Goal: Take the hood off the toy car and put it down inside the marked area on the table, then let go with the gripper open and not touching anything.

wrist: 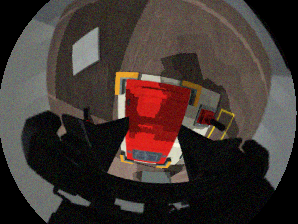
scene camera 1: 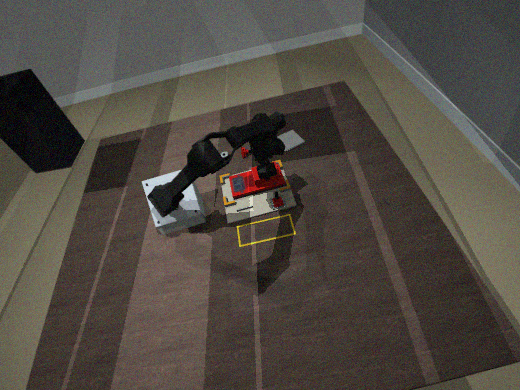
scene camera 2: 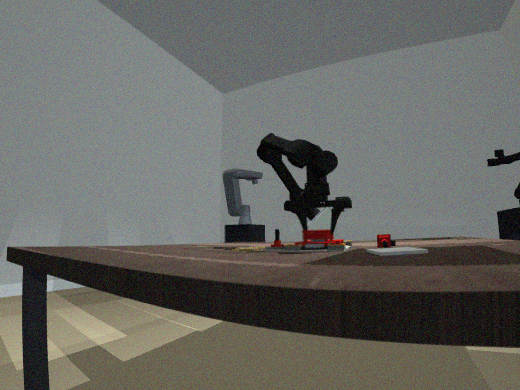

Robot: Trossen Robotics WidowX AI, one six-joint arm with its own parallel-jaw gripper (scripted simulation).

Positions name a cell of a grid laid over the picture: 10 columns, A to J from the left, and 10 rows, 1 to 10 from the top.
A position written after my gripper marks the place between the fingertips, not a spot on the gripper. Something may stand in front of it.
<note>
I see my gripper (scene camera 2: G7) and a flat white tile (wrist: C3).
My gripper shows as well in the wrist view (wrist: F6) and in scene camera 1 (scene camera 1: F5).
</note>
